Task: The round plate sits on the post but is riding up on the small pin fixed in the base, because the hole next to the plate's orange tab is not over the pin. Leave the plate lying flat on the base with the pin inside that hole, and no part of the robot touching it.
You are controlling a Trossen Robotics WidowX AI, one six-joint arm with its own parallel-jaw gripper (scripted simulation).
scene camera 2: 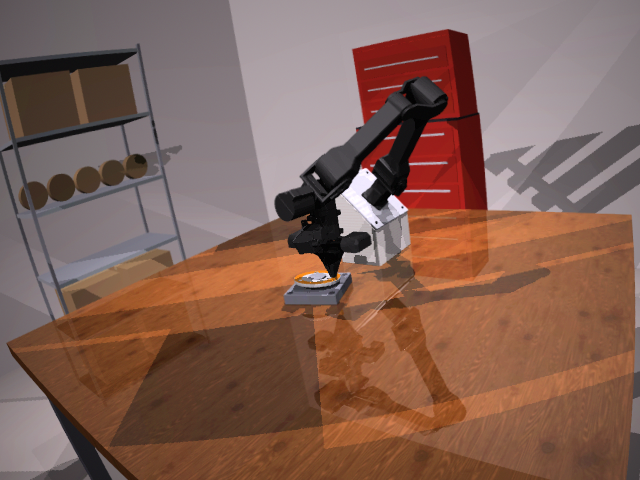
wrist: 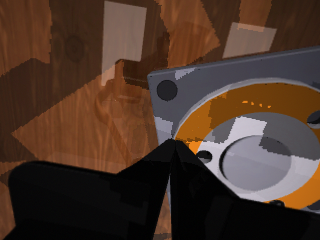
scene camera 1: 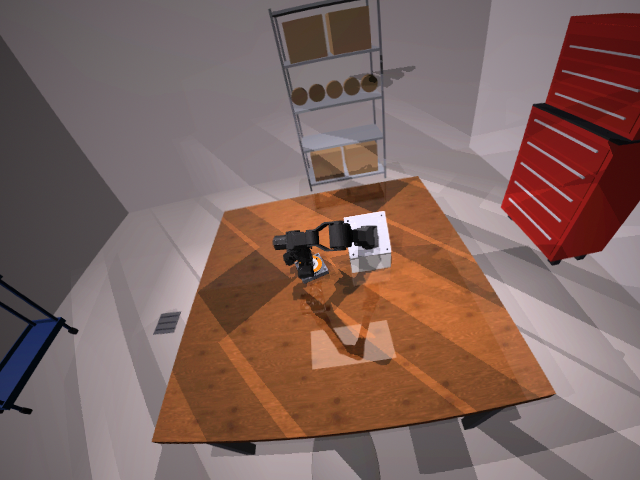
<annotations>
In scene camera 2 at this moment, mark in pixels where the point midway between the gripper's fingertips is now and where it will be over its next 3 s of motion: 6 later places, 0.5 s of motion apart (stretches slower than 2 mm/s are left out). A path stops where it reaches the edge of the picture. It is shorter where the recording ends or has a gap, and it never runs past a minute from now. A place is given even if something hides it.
My gripper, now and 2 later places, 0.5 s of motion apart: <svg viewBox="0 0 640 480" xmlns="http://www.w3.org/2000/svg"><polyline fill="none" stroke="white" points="333,277 335,276 335,263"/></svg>
</annotations>
